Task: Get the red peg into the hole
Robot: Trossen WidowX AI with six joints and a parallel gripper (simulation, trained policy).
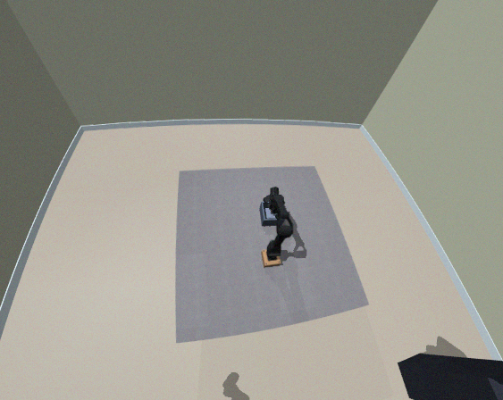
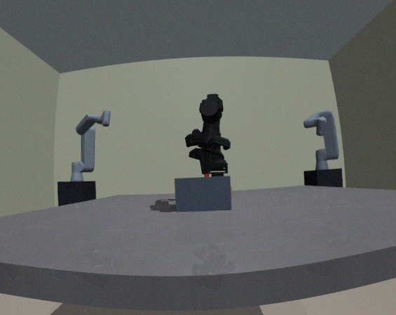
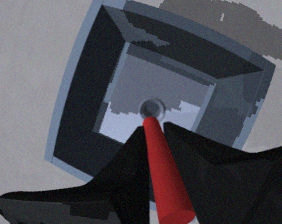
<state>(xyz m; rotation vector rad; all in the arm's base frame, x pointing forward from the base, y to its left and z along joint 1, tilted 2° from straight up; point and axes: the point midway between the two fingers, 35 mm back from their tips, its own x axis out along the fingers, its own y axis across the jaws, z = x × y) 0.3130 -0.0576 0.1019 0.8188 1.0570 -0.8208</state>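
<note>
The red peg lies 10 mm to the left of my gripper tip, 10 mm behind it and 10 mm above it. Also, from my gripper tip: grey-blue box 80 mm below, 10 mm to the right; then plate 60 mm below, 10 mm to the right.
</note>
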